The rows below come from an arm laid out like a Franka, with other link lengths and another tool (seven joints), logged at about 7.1 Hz.
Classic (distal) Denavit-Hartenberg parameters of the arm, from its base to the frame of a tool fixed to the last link. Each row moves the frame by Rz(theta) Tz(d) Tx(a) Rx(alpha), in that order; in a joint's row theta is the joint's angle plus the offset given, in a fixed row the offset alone. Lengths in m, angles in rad.
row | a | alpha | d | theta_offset
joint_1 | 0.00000 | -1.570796 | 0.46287 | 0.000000
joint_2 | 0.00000 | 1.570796 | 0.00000 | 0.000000
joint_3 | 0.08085 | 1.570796 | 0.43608 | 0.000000
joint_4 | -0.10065 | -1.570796 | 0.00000 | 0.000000
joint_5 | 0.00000 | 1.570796 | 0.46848 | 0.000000
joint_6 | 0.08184 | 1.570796 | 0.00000 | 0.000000
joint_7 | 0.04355 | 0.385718 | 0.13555 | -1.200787
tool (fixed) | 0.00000 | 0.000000 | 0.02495 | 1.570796
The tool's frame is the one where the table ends.
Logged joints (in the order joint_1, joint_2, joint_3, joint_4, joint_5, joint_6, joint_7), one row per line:
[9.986 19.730 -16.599 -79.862 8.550 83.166 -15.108]
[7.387 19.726 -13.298 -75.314 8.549 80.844 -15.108]
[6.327 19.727 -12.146 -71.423 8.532 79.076 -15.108]
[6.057 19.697 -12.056 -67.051 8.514 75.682 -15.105]
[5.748 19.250 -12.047 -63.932 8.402 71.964 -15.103]
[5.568 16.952 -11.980 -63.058 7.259 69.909 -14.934]
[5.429 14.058 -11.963 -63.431 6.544 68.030 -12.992]
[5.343 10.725 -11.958 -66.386 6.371 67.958 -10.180]
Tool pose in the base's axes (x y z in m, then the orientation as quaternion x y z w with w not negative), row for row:
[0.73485 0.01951 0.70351 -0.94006 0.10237 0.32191 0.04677]
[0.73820 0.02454 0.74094 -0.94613 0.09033 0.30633 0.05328]
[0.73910 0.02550 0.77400 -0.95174 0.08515 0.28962 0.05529]
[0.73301 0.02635 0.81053 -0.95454 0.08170 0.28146 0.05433]
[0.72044 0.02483 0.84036 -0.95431 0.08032 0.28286 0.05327]
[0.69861 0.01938 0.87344 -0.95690 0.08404 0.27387 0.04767]
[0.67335 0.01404 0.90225 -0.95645 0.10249 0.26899 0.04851]
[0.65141 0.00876 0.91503 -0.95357 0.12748 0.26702 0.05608]
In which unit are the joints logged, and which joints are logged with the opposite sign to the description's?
The joints are logged in degrees. Opposite sign: none.
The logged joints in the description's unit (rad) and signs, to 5 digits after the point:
[0.17429 0.34435 -0.28971 -1.39385 0.14923 1.45152 -0.26368]
[0.12893 0.34428 -0.23209 -1.31448 0.14921 1.41099 -0.26368]
[0.11043 0.34430 -0.21199 -1.24657 0.14891 1.38014 -0.26368]
[0.10571 0.34378 -0.21042 -1.17026 0.14860 1.32090 -0.26363]
[0.10032 0.33598 -0.21026 -1.11582 0.14664 1.25601 -0.26360]
[0.09718 0.29587 -0.20909 -1.10057 0.12669 1.22014 -0.26065]
[0.09475 0.24536 -0.20879 -1.10708 0.11421 1.18735 -0.22675]
[0.09325 0.18719 -0.20871 -1.15865 0.11119 1.18609 -0.17767]

